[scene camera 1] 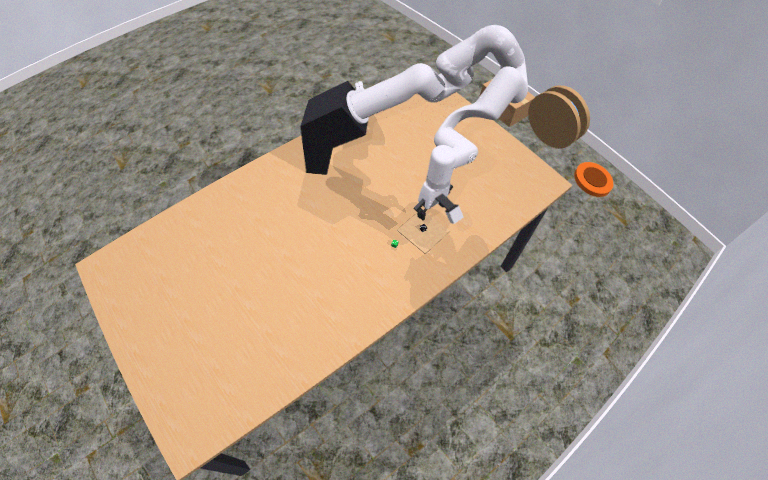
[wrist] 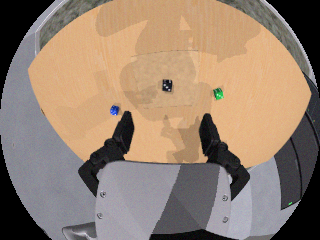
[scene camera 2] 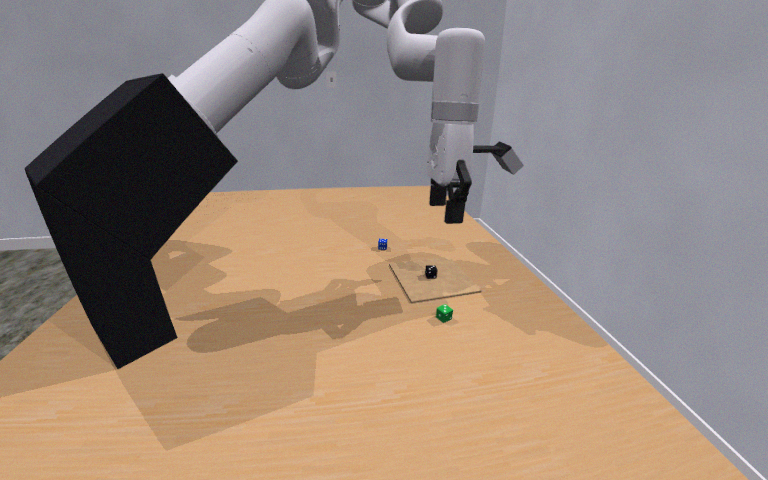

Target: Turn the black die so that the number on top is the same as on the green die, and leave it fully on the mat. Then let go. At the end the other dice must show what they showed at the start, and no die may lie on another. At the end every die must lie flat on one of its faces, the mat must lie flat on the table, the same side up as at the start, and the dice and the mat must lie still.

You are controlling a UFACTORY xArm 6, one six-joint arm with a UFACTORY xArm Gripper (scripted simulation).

Labels:
my gripper: scene camera 1; wrist; scene camera 2 444, 213
same spot on my gripper: [scene camera 1: 421, 213] = [wrist: 226, 148]

